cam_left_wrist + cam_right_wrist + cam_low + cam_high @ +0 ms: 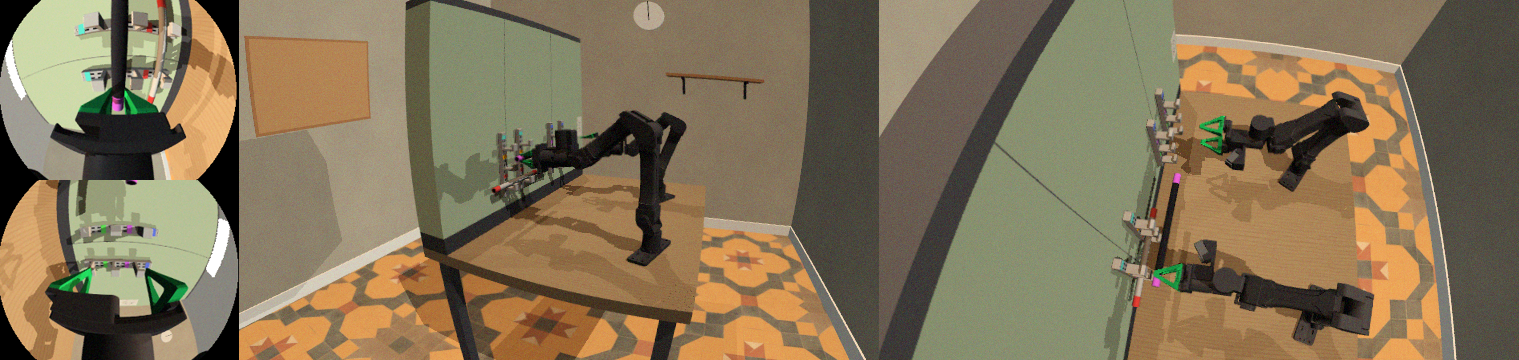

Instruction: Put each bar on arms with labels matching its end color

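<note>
The bar lies 130 mm to the right of my left hand and 20 mm behind it. The rest, counted from my left hand: green wall panel: 260 mm to the right, 160 mm above, 130 mm ahead.
My right hand is 320 mm to the right of the bar, 90 mm short of it and 20 mm below it. Also, from my right hand: green wall panel: 240 mm ahead, 190 mm to the left, 190 mm above.
</note>
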